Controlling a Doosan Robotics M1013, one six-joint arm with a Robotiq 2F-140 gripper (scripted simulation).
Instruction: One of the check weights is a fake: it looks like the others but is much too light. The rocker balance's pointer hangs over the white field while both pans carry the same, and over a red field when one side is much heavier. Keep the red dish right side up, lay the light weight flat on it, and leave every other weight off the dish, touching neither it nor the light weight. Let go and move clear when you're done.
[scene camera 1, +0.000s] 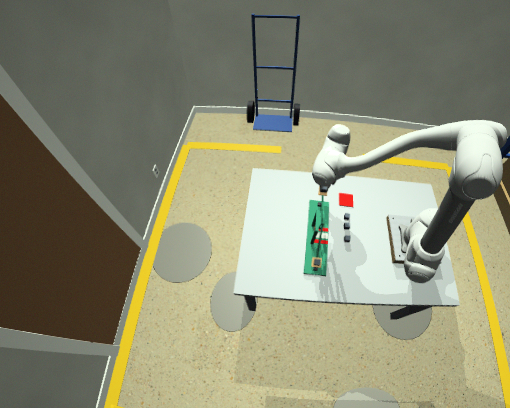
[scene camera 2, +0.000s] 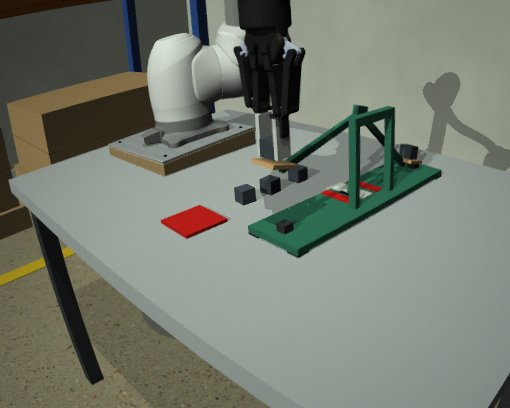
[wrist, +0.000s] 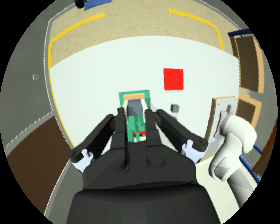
In view: my gripper (scene camera 2: 274, 155), a green rocker balance (scene camera 2: 321, 217) and a flat red dish (scene camera 2: 196, 220).
My gripper shows as well in the wrist view (wrist: 134, 105).
